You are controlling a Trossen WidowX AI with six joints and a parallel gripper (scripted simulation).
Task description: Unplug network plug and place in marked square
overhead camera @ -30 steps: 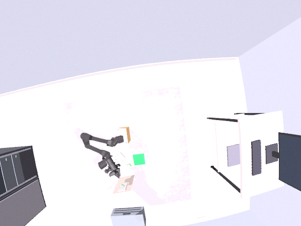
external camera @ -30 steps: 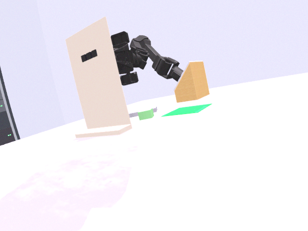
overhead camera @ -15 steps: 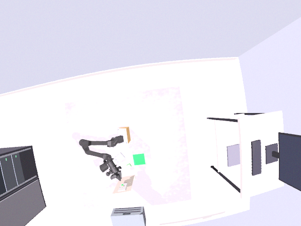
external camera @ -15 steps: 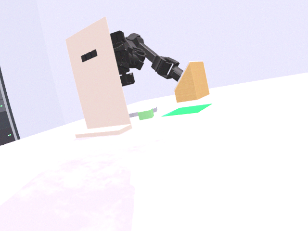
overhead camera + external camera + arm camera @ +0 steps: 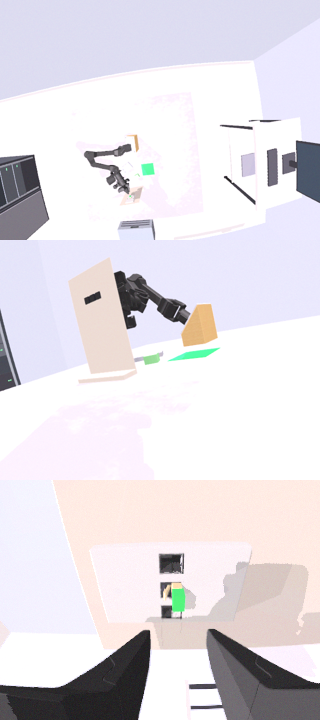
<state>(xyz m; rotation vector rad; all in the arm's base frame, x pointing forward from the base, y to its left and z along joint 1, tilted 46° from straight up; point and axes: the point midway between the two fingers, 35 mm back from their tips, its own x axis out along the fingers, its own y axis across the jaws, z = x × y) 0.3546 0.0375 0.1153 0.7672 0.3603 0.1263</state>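
My gripper tip is now 5 cm short of the network plug. The rest, counted from my gripper tip: marked green square (12 cm behind, 17 cm to the left, 21 cm below); upright beige panel (7 cm ahead, 1 cm to the left, 8 cm below).
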